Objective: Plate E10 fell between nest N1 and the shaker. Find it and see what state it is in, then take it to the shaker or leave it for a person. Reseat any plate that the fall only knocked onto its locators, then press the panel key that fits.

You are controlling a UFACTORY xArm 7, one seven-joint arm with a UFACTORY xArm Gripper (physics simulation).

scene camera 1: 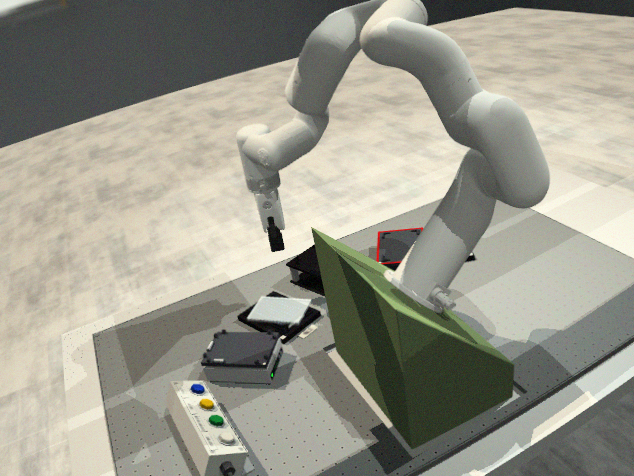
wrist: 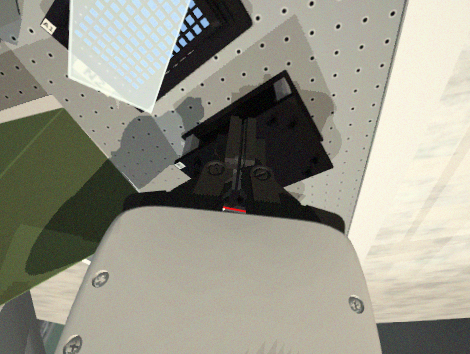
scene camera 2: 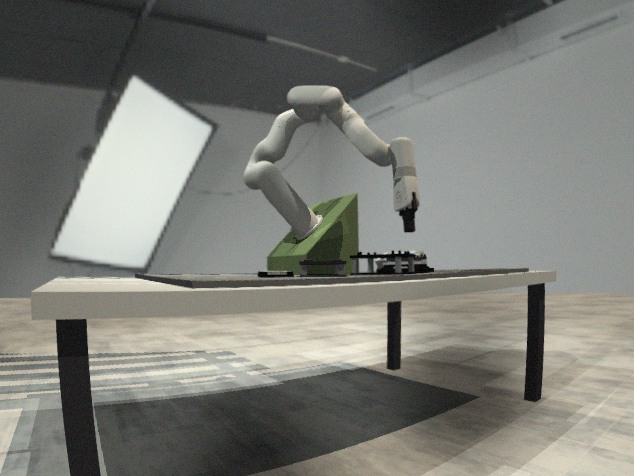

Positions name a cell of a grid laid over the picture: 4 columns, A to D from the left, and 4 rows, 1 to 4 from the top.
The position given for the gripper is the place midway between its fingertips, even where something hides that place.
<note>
The gripper (scene camera 1: B3) is shut, with nothing in its grasp. Also in view: a pale clear plate (scene camera 1: B3). Further things: a lidded shaker (scene camera 1: B4) and a red-outlined dark plate (scene camera 1: C3).
The pale clear plate shows as well in the wrist view (wrist: B1). The gripper shows as well in the wrist view (wrist: C2) and in scene camera 2 (scene camera 2: C2).
</note>
